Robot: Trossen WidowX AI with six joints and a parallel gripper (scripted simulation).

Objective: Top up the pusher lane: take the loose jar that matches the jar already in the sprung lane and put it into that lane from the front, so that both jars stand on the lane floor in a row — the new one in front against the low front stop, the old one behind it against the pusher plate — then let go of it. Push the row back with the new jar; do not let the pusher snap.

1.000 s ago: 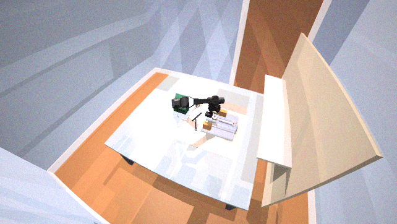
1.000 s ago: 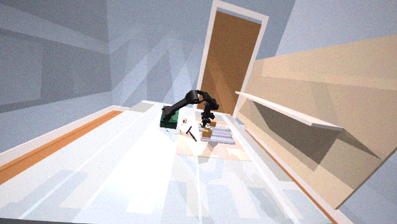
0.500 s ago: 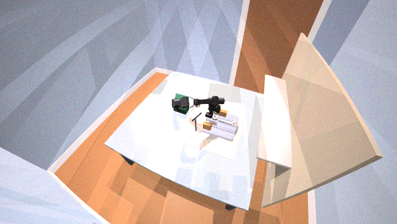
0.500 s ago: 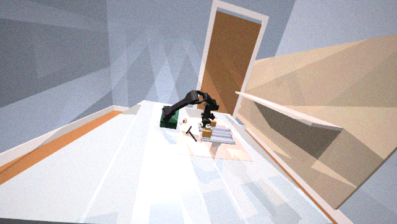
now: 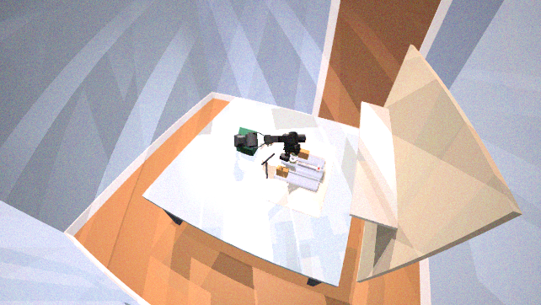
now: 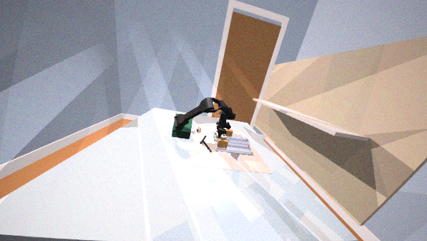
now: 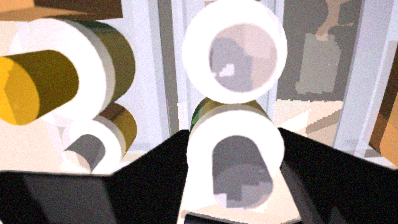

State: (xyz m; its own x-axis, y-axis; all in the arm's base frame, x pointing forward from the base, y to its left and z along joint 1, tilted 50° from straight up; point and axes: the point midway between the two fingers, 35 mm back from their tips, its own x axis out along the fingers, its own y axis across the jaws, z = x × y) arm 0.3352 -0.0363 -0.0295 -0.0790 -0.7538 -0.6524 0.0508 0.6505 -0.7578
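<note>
Right now the grey-lidded jar is 8 cm to the left of my gripper tip. Also, from my gripper tip: lane rack: 14 cm ahead, 3 cm to the right, 2 cm below.
</note>
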